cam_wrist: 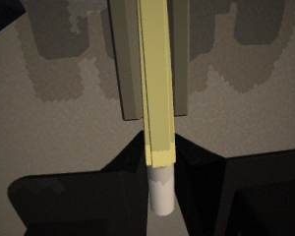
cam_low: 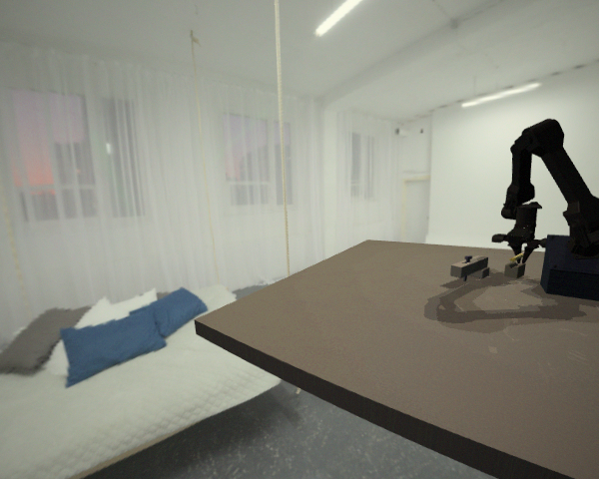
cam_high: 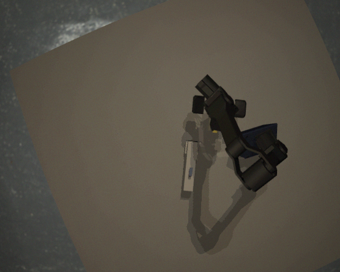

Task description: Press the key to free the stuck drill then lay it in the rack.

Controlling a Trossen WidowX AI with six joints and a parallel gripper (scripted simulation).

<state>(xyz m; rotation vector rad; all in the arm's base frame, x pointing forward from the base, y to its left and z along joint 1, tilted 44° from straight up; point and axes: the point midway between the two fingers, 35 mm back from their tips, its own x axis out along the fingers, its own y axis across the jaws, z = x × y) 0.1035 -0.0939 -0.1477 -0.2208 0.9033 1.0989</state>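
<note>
Right now the drill is 3 cm to the left of my gripper tip, 3 cm above it and 2 cm ahead of it. Round my gripper tip: rack (4 cm to the left, 3 cm ahead, 1 cm below); then block (18 cm ahead, 14 cm to the left, 1 cm above); then blue key (19 cm ahead, 16 cm to the left, 2 cm above).
</note>
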